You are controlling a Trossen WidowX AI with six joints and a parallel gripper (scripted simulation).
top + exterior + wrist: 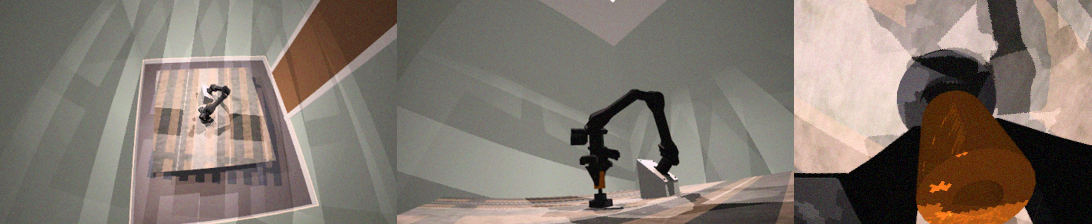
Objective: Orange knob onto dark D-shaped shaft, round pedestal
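My gripper tip is 20 mm below the orange knob. From my gripper tip the other things lie so: dark round pedestal 40 mm below.
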